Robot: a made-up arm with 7 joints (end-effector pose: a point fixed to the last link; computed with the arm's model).
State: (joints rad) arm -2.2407 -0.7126 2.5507 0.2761 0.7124 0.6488 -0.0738
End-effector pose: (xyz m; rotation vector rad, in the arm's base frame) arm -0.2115 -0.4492 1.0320 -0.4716 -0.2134 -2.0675
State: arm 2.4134 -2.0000 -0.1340 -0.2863 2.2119 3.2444 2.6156
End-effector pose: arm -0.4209 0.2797 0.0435 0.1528 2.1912 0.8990
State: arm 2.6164 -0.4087 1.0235 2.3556 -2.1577 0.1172 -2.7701
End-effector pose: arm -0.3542 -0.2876 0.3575 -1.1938 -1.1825 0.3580
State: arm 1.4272 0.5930 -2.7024 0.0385 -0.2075 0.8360 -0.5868
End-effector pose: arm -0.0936 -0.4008 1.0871 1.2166 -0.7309 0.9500
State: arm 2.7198 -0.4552 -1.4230 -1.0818 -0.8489 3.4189 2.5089
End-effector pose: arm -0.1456 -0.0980 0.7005 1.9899 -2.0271 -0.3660
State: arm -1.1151 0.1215 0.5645 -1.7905 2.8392 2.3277 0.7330
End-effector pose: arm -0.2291 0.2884 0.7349 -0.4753 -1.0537 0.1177
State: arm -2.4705 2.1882 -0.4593 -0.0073 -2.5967 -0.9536 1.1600
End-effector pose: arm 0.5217 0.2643 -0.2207 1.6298 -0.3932 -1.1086
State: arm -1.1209 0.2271 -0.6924 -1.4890 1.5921 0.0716 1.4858
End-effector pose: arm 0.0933 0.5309 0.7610 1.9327 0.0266 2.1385
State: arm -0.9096 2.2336 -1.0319 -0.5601 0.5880 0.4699 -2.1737
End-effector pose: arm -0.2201 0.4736 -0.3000 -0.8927 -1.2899 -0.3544
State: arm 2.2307 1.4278 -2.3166 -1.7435 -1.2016 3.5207 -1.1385
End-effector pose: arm 0.0430 -0.1927 0.4626 -1.2476 0.2871 -0.6013
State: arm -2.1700 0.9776 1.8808 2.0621 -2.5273 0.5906 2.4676
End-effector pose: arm 0.4664 0.0656 0.1419 1.2324 0.4697 1.3554
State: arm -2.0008 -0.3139 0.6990 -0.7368 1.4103 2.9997 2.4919
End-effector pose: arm -0.1411 -0.0983 0.9046 0.2045 -1.7062 -0.1259
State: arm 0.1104 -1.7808 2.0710 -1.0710 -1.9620 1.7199 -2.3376
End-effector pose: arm 0.5114 -0.4151 0.3065 1.2996 1.4925 -0.3011
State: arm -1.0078 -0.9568 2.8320 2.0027 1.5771 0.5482 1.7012
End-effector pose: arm -0.0374 0.2178 0.7075 -1.5015 -0.0122 2.4352
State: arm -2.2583 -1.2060 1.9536 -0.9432 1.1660 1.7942 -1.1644
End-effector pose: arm -0.5743 -0.3441 0.3496 -1.8317 -1.1275 1.4033
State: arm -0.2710 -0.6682 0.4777 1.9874 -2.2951 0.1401 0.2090
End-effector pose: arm 0.5552 0.1852 0.2797 1.1122 1.1107 0.0265
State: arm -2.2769 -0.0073 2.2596 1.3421 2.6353 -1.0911 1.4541
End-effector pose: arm 0.3701 0.2681 0.8819 -1.3664 -0.6992 1.3981
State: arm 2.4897 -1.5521 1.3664 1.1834 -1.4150 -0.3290 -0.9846
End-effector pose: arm -0.7625 0.1170 0.2344 -1.8149 1.9287 -0.2388
